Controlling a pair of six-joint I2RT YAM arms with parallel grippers.
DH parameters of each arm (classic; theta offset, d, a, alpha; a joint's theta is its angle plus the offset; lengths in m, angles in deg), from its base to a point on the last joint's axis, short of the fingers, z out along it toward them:
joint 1: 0 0.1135 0.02 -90
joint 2: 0 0 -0.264 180
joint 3: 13.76 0 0.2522 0
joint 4: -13.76 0 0.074 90
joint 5: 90 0 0 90
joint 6: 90 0.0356 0 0
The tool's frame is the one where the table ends.
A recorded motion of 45 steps. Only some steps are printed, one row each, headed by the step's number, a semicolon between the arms.
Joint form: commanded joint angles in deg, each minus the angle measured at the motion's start. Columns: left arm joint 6, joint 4, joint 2, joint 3, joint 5, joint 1; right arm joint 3, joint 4, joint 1, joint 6, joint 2, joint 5.
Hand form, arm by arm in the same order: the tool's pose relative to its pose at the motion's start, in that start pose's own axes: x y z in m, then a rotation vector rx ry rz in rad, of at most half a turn. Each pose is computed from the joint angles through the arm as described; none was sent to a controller.
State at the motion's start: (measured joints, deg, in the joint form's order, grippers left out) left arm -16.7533 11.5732 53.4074 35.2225 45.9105 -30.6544; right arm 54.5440 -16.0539 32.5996 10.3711 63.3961 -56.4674
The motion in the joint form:
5: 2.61 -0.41 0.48 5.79 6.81 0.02; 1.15 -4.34 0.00 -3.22 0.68 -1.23
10: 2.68 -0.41 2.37 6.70 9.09 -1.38; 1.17 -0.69 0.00 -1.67 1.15 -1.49
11: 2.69 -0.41 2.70 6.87 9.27 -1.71; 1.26 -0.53 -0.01 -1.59 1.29 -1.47
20: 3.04 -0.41 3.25 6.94 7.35 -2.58; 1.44 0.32 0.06 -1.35 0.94 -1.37
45: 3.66 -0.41 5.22 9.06 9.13 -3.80; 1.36 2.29 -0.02 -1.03 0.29 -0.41
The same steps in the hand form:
5: -0.0302 -0.0140 -0.0008 0.1291 -0.0222 0.1104; 0.0020 -0.0002 0.0004 -0.0156 0.0395 0.0005
10: -0.0298 -0.0144 0.0073 0.1873 0.0079 0.1007; -0.0034 -0.0012 0.0018 -0.0246 0.0106 -0.0193
11: -0.0297 -0.0146 0.0089 0.1952 0.0125 0.0991; -0.0039 -0.0016 0.0021 -0.0243 0.0094 -0.0195
20: -0.0285 -0.0143 0.0127 0.1761 0.0125 0.0991; -0.0065 0.0009 0.0011 -0.0258 -0.0031 -0.0358
45: -0.0346 -0.0165 0.0205 0.2266 0.0254 0.1135; -0.0101 0.0035 -0.0010 -0.0123 -0.0307 -0.0669

